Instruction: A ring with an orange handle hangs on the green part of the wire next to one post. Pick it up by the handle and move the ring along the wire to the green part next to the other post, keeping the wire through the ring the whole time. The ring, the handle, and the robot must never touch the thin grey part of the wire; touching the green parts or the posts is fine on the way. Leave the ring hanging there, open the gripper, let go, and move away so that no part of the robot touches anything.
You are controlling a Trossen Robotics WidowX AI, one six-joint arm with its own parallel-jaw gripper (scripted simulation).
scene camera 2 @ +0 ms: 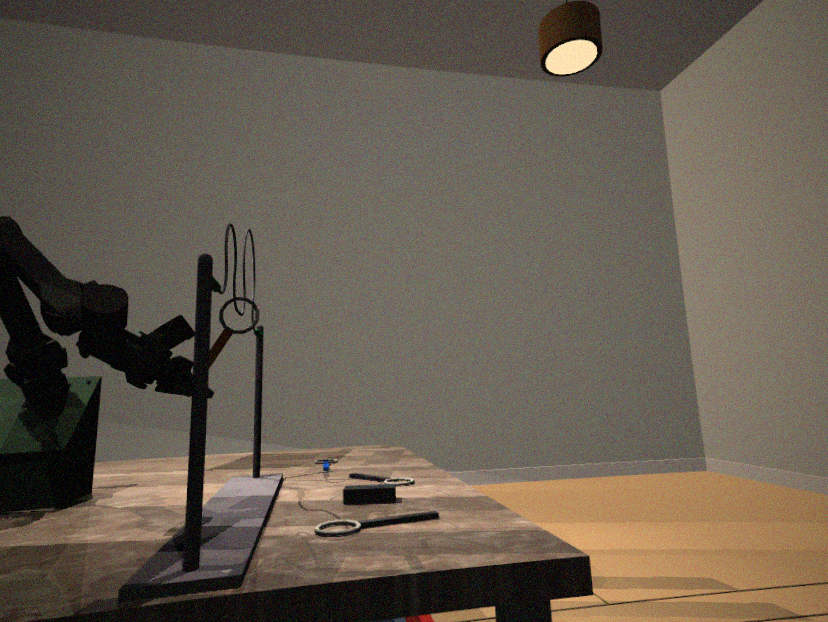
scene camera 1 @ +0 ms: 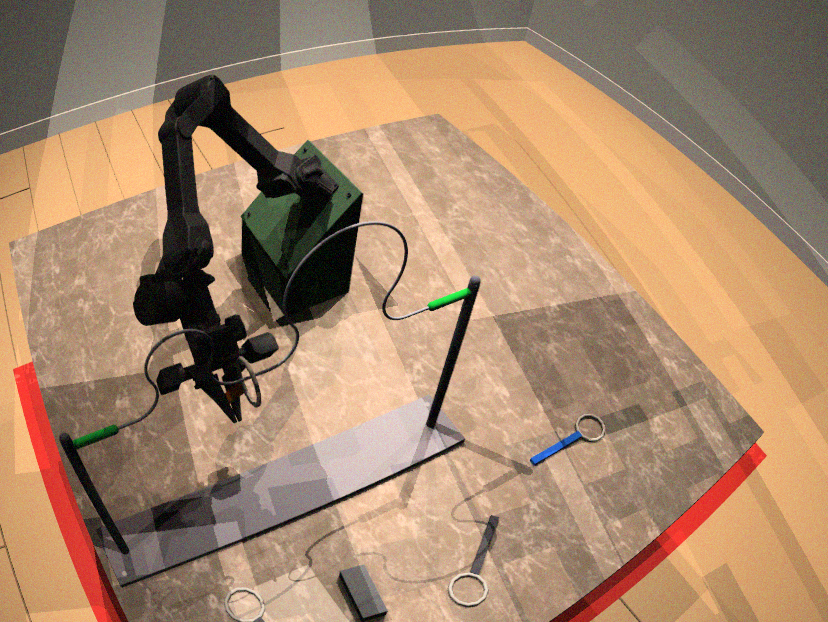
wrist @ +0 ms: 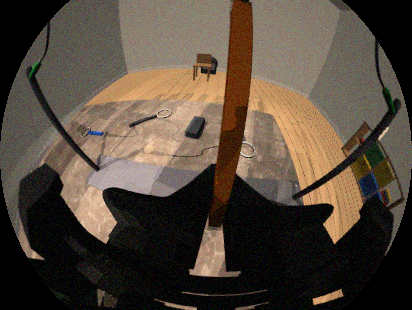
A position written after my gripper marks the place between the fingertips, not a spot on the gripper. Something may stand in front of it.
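Note:
My gripper [scene camera 1: 237,422] [scene camera 2: 212,395] [wrist: 218,169] is visible to me in scene camera 1, in scene camera 2 and in the wrist view. I see a dark-handled ring [scene camera 1: 483,547]. There is a dark block [scene camera 2: 379,493] too, and I also see a dark-handled ring [scene camera 2: 405,518].

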